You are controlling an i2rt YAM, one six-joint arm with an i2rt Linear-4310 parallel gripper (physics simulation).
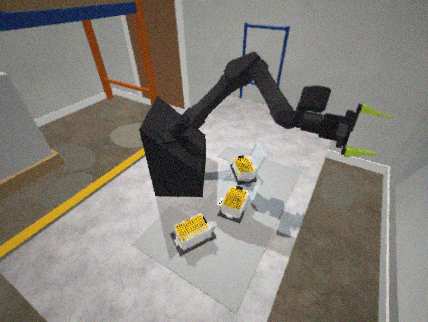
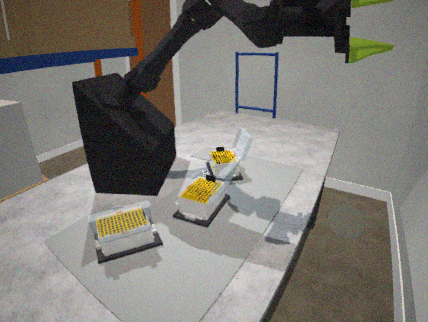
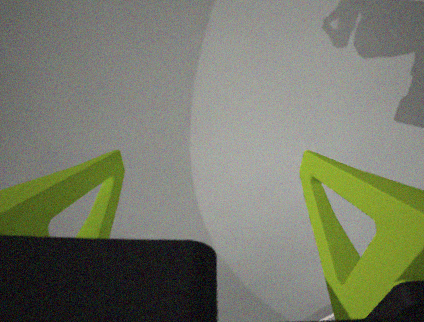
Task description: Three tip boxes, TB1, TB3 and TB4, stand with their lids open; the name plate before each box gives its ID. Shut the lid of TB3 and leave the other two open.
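Frame: origin at the arm's base, x ahead, y up, z right, level; centimetres.
Seen in the pictures: gripper, between the fingertips: (image 1: 384, 136) (image 2: 393, 22) (image 3: 212, 160); arm's base, origin of its link: (image 1: 172, 133) (image 2: 121, 102).
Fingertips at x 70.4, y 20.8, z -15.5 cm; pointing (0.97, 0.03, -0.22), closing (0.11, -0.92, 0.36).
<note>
Offsets run from my fingertips to a thing's top centre. "spot": to the spot under its first point. Level surfaces: height alone.
Three white tip boxes with yellow tip racks and dark bases stand on the table. The near box {spot: dx -34.0, dy -33.7, dz +39.3 cm} (image 1: 193, 233) (image 2: 123, 231) is at the lower left of the group, the middle box {dx -37.5, dy -40.6, dz +11.0 cm} (image 1: 234, 201) (image 2: 201, 194) is up and right of it, and the far box {dx -47.9, dy -40.6, dz -9.9 cm} (image 1: 244, 168) (image 2: 223, 159) is behind. The far box's clear lid {spot: dx -43.9, dy -37.3, dz -16.3 cm} (image 1: 258, 154) (image 2: 243, 143) stands raised. A clear panel also shows at the middle box's right; the near box's lid is hard to make out. No name plate is legible, so I cannot tell which is TB3. My gripper (image 1: 384, 135) (image 2: 392, 24) (image 3: 212, 160) is open and empty, high and well right of the boxes.
A thin grey mat {dy -48.1 cm} (image 1: 225, 282) (image 2: 165, 292) lies under the boxes on the pale table {dy -48.4 cm} (image 1: 90, 260) (image 2: 30, 260). The black arm base (image 1: 175, 165) (image 2: 120, 145) stands left of the far and middle boxes. A blue frame (image 1: 266, 27) (image 2: 256, 53) stands beyond the table.
</note>
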